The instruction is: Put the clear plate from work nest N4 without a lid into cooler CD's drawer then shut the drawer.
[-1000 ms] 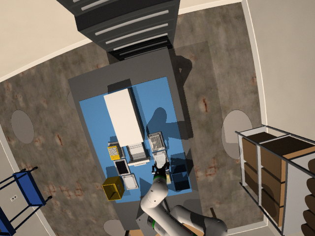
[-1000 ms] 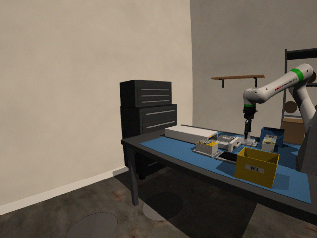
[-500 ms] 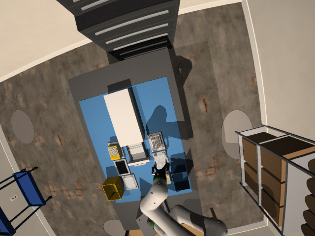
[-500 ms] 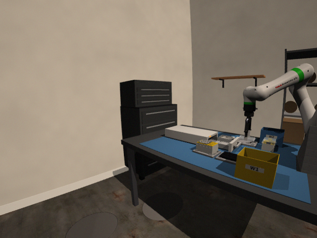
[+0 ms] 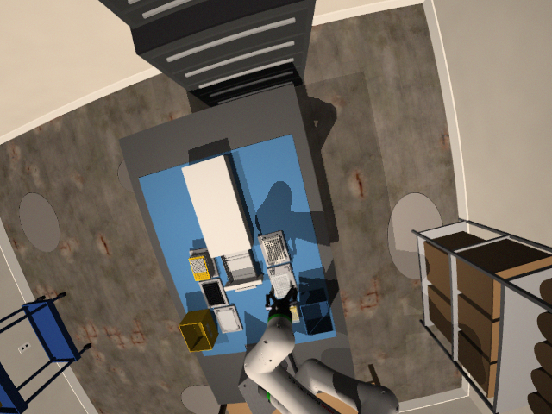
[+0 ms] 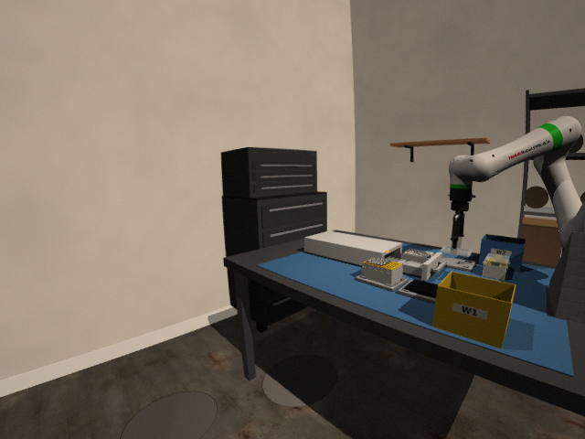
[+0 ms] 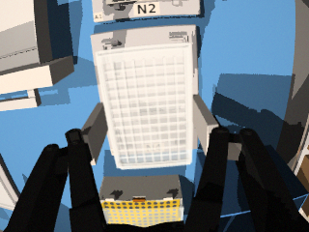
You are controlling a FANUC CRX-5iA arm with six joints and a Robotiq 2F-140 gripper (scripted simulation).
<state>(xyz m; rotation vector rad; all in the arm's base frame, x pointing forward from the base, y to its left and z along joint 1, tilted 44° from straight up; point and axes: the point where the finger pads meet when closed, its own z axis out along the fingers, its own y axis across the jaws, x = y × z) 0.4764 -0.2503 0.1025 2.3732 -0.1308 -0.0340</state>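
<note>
Right now my hand is 170 mm to the right of the drawer, 170 mm short of it and 60 mm above it. Also, from my hand: white well plate: 170 mm ahead, 60 mm below, 20 mm to the right; then clear plate: 20 mm below; then grey nest: 80 mm below.
</note>
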